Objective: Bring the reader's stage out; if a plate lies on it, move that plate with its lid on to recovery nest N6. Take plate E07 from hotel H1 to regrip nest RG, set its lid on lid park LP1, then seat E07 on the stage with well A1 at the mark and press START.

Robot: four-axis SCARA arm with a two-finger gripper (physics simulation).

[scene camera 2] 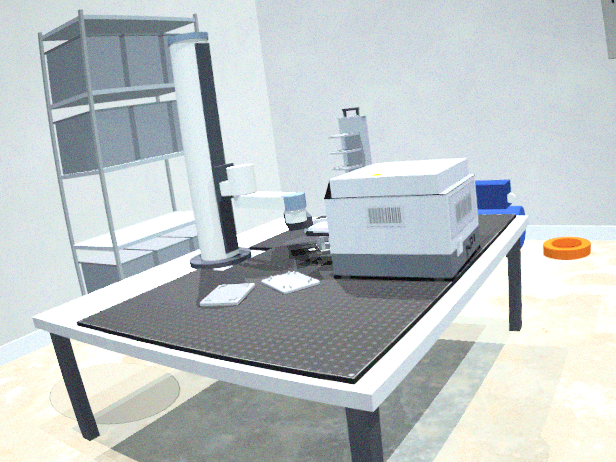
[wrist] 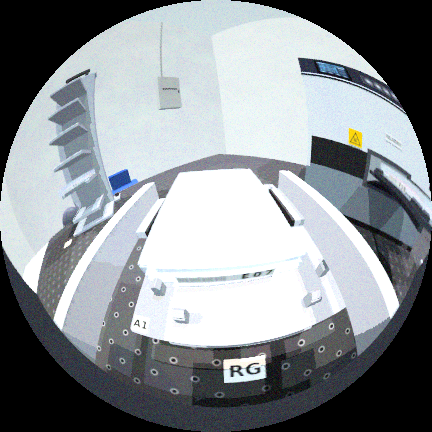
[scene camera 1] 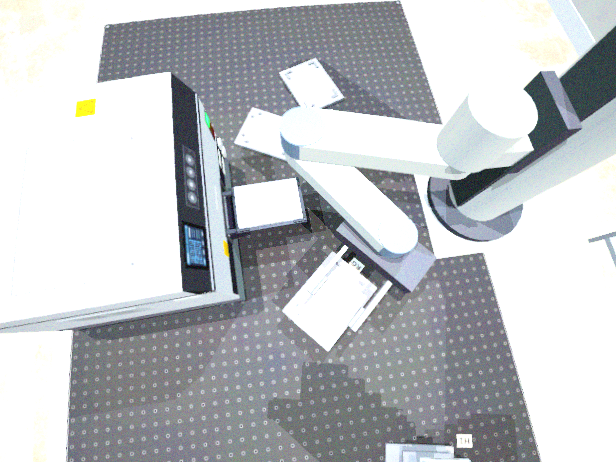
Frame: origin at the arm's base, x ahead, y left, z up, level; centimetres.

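Where they show: gripper, fingertip midpoint: (wrist: 216, 185) (scene camera 1: 330, 310); arm's base, link origin: (scene camera 2: 220, 260) (scene camera 1: 472, 196).
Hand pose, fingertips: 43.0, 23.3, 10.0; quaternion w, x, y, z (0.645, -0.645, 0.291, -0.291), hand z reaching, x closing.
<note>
Each offset is from my fingertips to the top centre of the thing, as dx, dy, dz. "spot": to the spot under its first point. Level surfaces: height alone.
Plate E07 @[spot: -3.7, -5.8, -2.3] (wrist: 257, 274) sits in regrip nest RG @[-0.6, -2.2, -1.7] (wrist: 240, 320), with nest mark A1 at the front left corner in the wrist view. Its lid @[-0.3, -0.2, -0.1] (scene camera 1: 337, 305) (wrist: 215, 225) lies over it, with no clear gap. My gripper (scene camera 1: 332, 310) (wrist: 216, 185) has its two pads against the lid's long sides and is shut on the lid. The reader @[+37.1, -21.1, +21.7] (scene camera 1: 110, 190) (scene camera 2: 390, 227) has its stage (scene camera 1: 270, 231) out. A white rectangular top @[spot: +9.2, -22.2, +4.2] (scene camera 1: 269, 202) covers the stage; I cannot tell whether it is a lidded plate. The hotel (scene camera 1: 420, 452) (scene camera 2: 366, 135) (wrist: 92, 140) stands away from the gripper.
A flat white piece with corner marks @[spot: -5.6, -62.2, -7.5] (scene camera 1: 312, 82) (scene camera 2: 227, 294) and a pegged white nest @[+7.6, -46.7, -6.7] (scene camera 1: 255, 130) (scene camera 2: 291, 282) lie on the perforated mat @[dz -8.7] (scene camera 1: 175, 55) (scene camera 2: 280, 330). The arm passes over part of the pegged nest. A blue machine (scene camera 2: 492, 194) (wrist: 120, 181) stands behind the table.
</note>
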